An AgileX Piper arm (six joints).
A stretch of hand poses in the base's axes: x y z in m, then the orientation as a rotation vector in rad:
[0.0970 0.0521 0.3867 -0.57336 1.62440 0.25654]
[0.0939 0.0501 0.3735 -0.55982 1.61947 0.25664]
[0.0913 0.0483 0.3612 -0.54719 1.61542 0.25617]
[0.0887 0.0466 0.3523 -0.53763 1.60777 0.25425]
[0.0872 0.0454 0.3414 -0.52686 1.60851 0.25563]
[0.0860 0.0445 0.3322 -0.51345 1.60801 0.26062]
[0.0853 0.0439 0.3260 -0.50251 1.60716 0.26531]
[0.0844 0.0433 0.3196 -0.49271 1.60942 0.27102]
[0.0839 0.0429 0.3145 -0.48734 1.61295 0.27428]
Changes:
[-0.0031 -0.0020 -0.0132 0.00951 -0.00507 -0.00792]
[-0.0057 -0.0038 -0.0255 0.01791 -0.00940 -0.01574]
[-0.0083 -0.0055 -0.0344 0.02441 -0.01743 -0.02183]
[-0.0098 -0.0067 -0.0453 0.03168 -0.01662 -0.02815]
[-0.0110 -0.0076 -0.0545 0.04305 -0.01598 -0.03391]
[-0.0117 -0.0082 -0.0607 0.05281 -0.01567 -0.03817]
[-0.0126 -0.0088 -0.0671 0.06174 -0.01207 -0.04159]
[-0.0131 -0.0092 -0.0722 0.06615 -0.00788 -0.04374]

